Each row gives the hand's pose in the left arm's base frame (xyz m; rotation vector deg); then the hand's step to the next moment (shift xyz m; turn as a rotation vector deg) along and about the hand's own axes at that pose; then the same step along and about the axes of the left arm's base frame.
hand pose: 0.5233 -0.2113 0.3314 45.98 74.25 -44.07
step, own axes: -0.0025 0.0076 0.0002 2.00 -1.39 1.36
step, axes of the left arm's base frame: 0.0063 0.0039 0.0031 -0.26 -1.96 -1.96
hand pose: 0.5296 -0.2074 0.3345 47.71 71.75 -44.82
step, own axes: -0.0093 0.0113 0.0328 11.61 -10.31 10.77
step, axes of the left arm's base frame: 0.0241 -0.0226 0.0141 -2.07 -15.00 -11.30
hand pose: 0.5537 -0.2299 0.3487 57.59 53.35 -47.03
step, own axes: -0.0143 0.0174 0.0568 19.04 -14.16 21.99
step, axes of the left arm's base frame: 0.0243 -0.0456 0.0326 0.15 -27.77 -16.59
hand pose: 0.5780 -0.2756 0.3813 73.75 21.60 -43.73
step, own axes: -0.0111 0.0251 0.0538 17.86 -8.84 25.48
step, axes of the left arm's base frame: 0.0011 -0.0457 0.0394 2.45 -30.29 -11.09
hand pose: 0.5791 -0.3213 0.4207 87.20 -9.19 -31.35
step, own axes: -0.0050 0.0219 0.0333 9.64 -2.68 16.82
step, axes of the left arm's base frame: -0.0135 -0.0288 0.0246 0.50 -19.20 -3.76
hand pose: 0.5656 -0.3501 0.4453 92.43 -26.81 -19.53
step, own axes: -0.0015 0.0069 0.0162 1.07 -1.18 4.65
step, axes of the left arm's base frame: -0.0098 -0.0137 0.0052 -1.21 -4.50 -1.57
